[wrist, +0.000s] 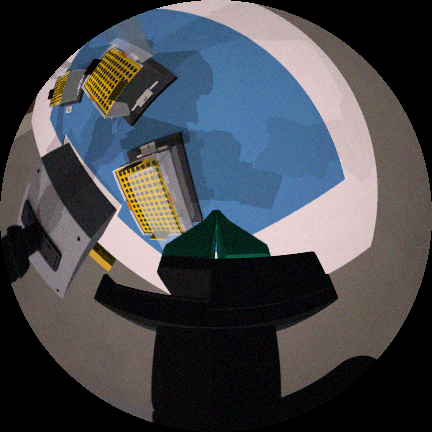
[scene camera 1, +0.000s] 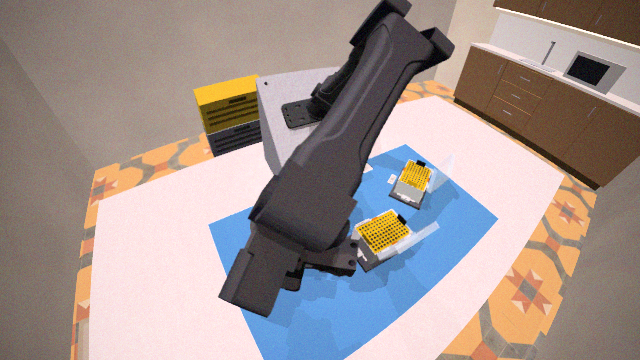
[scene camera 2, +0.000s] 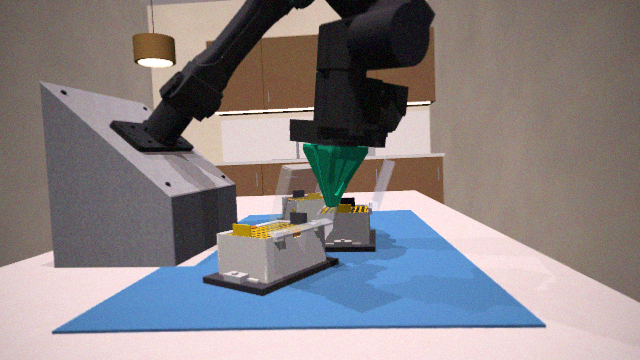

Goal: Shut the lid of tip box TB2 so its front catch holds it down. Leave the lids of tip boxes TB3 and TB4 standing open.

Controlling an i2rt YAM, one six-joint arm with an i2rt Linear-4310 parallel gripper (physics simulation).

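Where they show: gripper, between the fingertips: (wrist: 215, 215) (scene camera 2: 332, 206); arm's base, origin of its link: (wrist: 37, 234) (scene camera 1: 316, 109) (scene camera 2: 155, 139).
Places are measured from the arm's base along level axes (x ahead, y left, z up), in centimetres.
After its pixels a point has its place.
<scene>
The tip box nearest scene camera 2 (scene camera 2: 244, 257) {x 24.1, y -25.3, z -16.4 cm} (wrist: 150, 200) {x 35.6, y -19.9, z -5.6 cm} is hidden behind the arm in scene camera 1. A clear panel appears to lie low over its yellow rack; whether the front catch holds it I cannot tell. The middle box (scene camera 1: 384, 232) {x 35.6, y -0.7, z -14.1 cm} (scene camera 2: 352, 230) (wrist: 112, 82) {x 35.0, y -3.0, z -14.3 cm} has its clear lid (scene camera 1: 420, 237) {x 43.5, y -0.4, z -5.7 cm} (scene camera 2: 385, 185) {x 42.1, y -6.5, z -9.6 cm} standing open. The far box (scene camera 1: 411, 192) (scene camera 2: 302, 209) (wrist: 73, 92) also has a raised lid (scene camera 1: 442, 175) {x 31.4, y 24.9, z -9.9 cm}. No TB number is readable. My gripper (scene camera 2: 332, 204) {x 35.0, y -25.1, z -10.5 cm} (wrist: 215, 215) {x 35.0, y -25.1, z -10.5 cm} is shut and empty, its green tips above box height near the nearest box's right side.
The boxes stand on a blue mat (scene camera 1: 450, 220) {x 41.1, y 24.1, z -20.0 cm} (scene camera 2: 425, 290) {x 45.3, y -27.2, z -20.0 cm} (wrist: 280, 125) {x 46.5, y -22.9, z -20.0 cm} on a pale table (scene camera 1: 150, 240) {x 7.4, y -55.5, z -20.3 cm}. The arm's grey sloped pedestal (scene camera 1: 280, 95) {x -5.0, y -8.9, z 4.3 cm} (scene camera 2: 110, 210) {x 0.0, y -14.6, z -11.4 cm} (wrist: 90, 200) {x 10.2, y -8.5, z -16.1 cm} stands beside the mat. A small white tag (scene camera 1: 392, 179) {x 18.9, y 18.9, z -19.8 cm} lies by the far box.
</scene>
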